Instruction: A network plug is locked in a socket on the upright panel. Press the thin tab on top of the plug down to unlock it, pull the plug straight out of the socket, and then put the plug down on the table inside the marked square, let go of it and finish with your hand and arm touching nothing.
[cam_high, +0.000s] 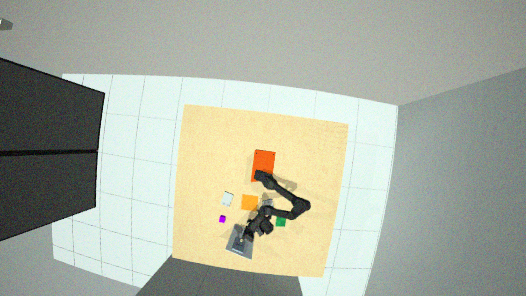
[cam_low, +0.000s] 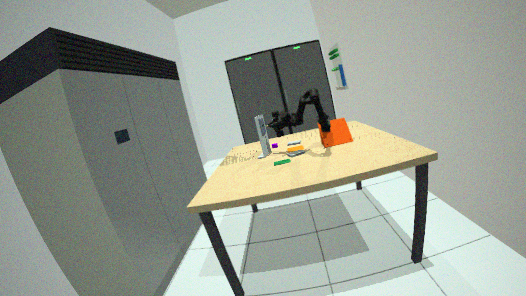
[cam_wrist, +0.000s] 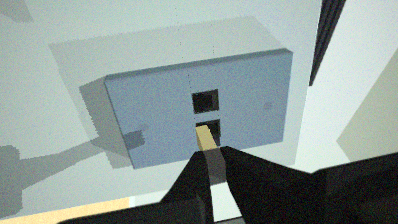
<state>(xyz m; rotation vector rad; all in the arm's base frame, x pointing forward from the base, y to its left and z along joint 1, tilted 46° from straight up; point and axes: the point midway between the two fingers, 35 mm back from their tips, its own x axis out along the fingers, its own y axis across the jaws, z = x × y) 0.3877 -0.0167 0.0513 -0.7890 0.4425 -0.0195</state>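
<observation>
The yellow-orange marked square is 210 mm below my gripper tip, 160 mm behind it and 20 mm to the right of it. The rest, counted from my gripper tip: green patch (250 mm to the left, 210 mm below, 90 mm behind); grey upright panel (80 mm below, 60 mm ahead); plug (10 mm ahead).
</observation>
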